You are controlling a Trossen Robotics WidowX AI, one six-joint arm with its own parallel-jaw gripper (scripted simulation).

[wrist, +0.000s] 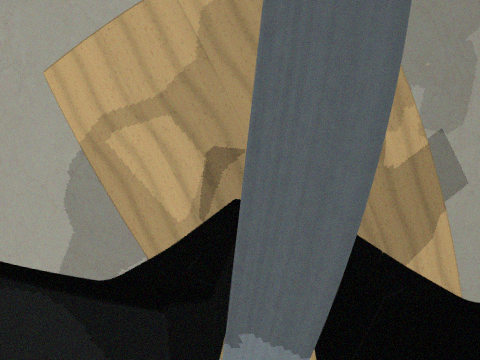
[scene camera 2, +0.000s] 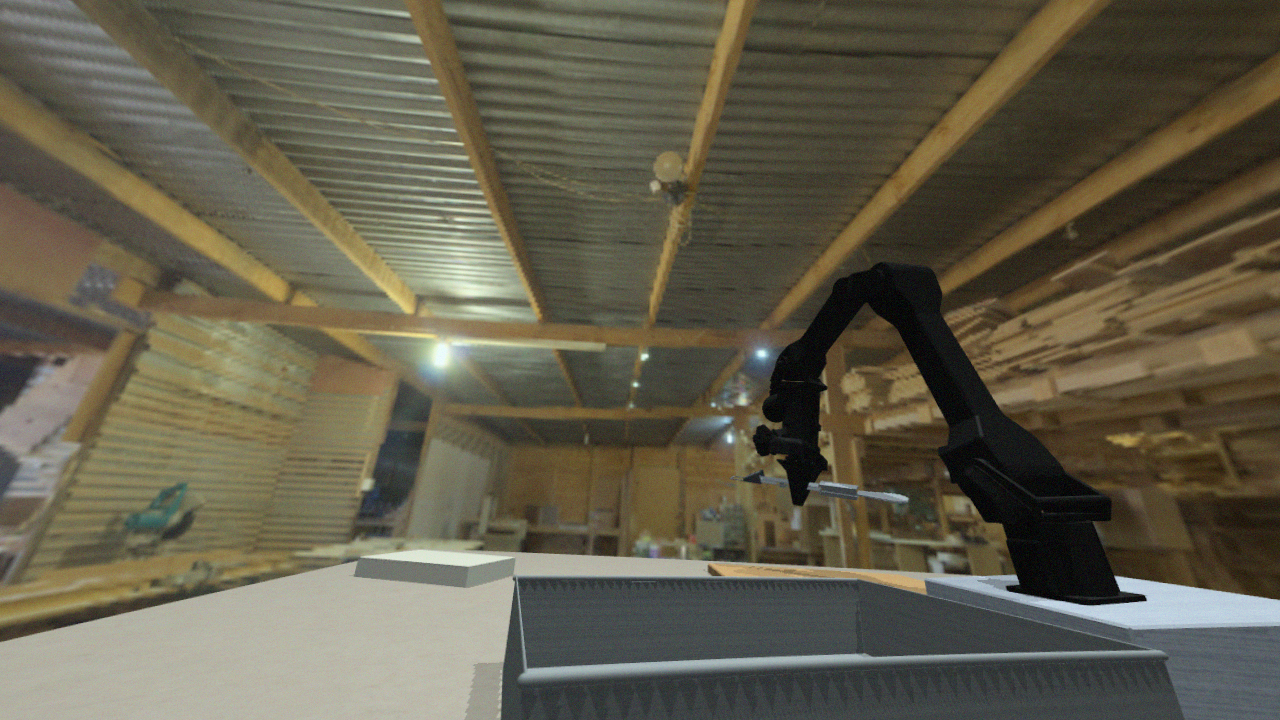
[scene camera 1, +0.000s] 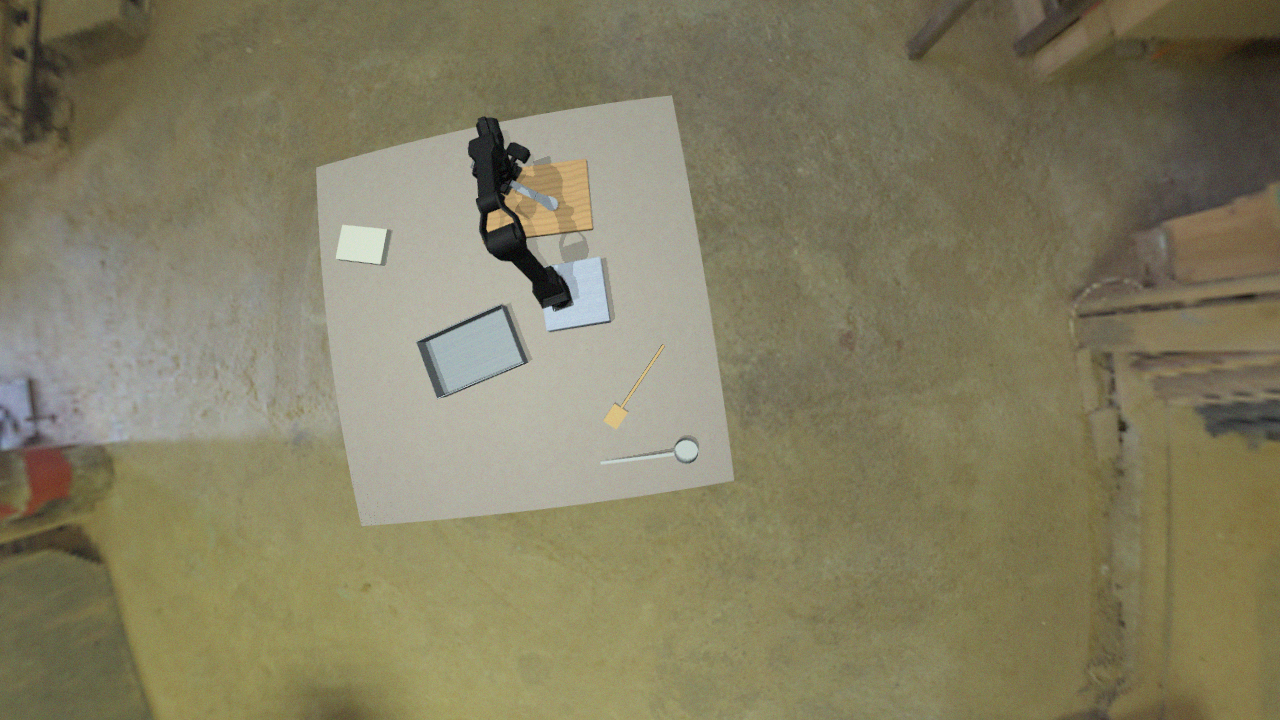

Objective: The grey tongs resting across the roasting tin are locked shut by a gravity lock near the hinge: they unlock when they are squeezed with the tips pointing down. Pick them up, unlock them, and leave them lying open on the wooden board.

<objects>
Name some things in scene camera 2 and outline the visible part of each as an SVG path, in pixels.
My gripper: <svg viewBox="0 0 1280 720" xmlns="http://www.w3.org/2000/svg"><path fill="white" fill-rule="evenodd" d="M788 413L785 415L785 418L782 418L782 428L770 431L763 424L757 426L756 433L752 438L757 453L760 456L776 455L776 453L788 455L785 456L784 460L776 460L787 471L793 505L802 507L810 493L810 490L807 490L809 483L815 483L820 473L827 471L828 461L820 453L821 448L818 446L819 431L821 431L819 417L805 413Z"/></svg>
A cream block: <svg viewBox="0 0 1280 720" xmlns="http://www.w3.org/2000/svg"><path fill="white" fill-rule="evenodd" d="M354 577L466 588L512 576L516 557L427 550L358 557Z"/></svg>
</objects>
